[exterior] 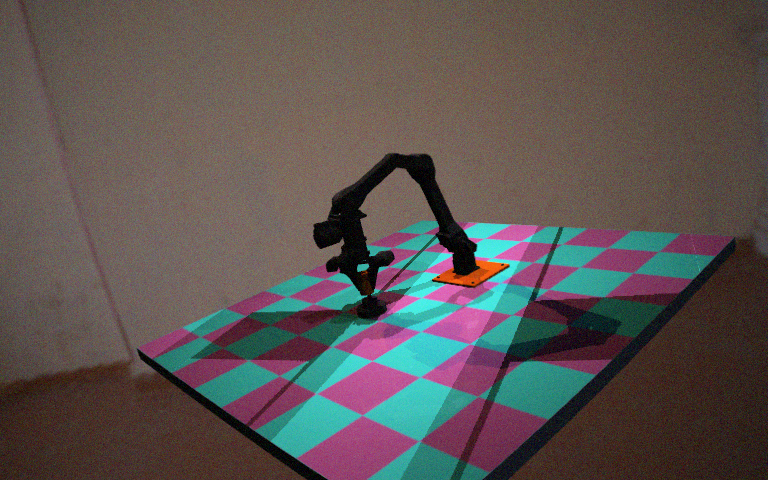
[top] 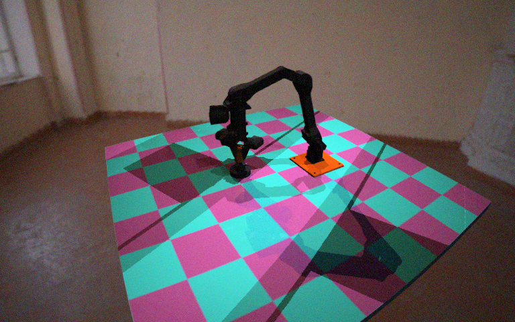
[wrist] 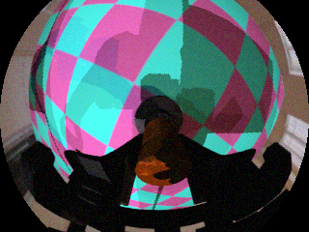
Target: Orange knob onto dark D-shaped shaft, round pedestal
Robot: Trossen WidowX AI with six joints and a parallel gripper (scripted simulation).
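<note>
My gripper tip is 2 cm below the orange knob. Also, from my gripper tip: round pedestal: 4 cm below.
</note>
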